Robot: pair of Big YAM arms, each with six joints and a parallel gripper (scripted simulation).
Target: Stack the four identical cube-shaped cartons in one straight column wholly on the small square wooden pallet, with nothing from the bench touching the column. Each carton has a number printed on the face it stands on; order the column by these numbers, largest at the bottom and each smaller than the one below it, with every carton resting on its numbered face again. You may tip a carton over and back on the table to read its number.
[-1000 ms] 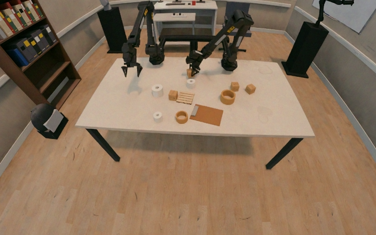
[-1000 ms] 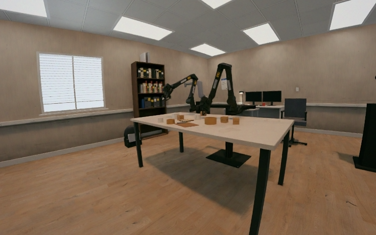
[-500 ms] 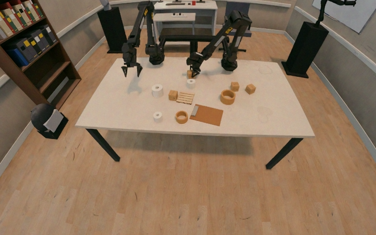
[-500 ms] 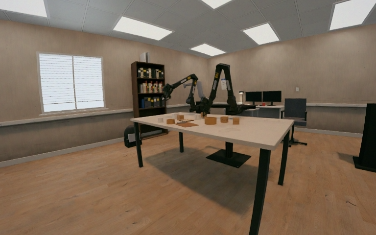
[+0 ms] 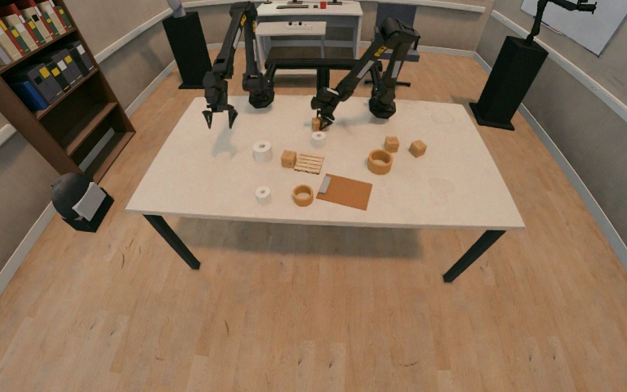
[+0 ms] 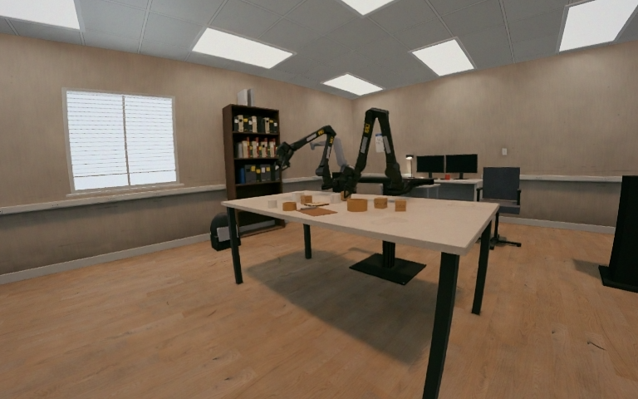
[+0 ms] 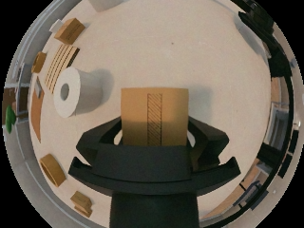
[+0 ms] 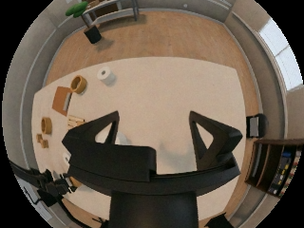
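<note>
Right now the carton is 28 cm ahead of my left hand and 10 cm to the right of it. Also, from my left hand: wooden pallet (27 cm ahead, 1 cm to the right, 2 cm below).
</note>
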